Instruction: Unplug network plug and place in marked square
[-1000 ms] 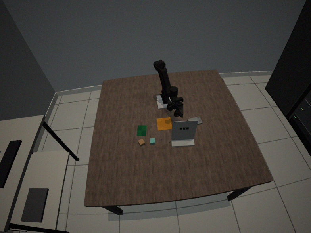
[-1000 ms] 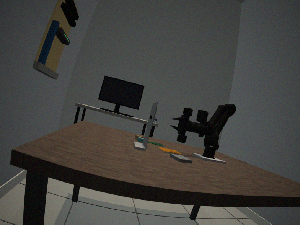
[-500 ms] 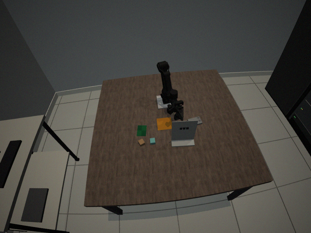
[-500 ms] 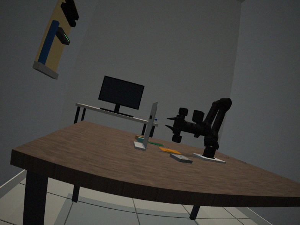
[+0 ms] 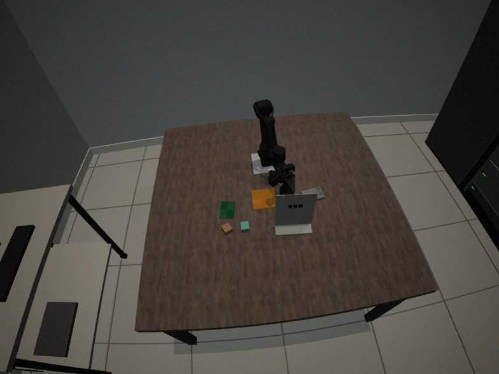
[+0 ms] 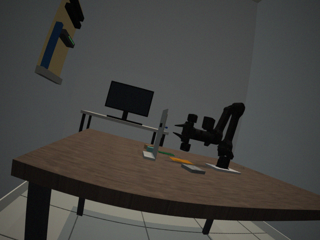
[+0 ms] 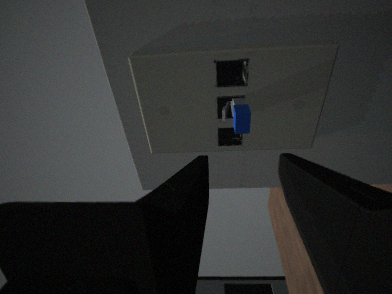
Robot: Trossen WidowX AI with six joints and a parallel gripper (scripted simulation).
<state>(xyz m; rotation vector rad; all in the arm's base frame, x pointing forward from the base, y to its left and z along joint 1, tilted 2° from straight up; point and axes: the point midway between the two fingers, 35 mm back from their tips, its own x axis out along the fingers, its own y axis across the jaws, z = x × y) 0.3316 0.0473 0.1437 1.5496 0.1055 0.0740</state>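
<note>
The blue network plug is 50 mm ahead of my gripper tip and 10 mm to the right of it. Round my gripper tip: grey upright panel: 70 mm ahead, 10 mm to the right, 50 mm below; flat grey block: 90 mm behind, 140 mm to the left, 150 mm below; orange flat square: 120 mm behind, 110 mm to the right, 160 mm below.
</note>
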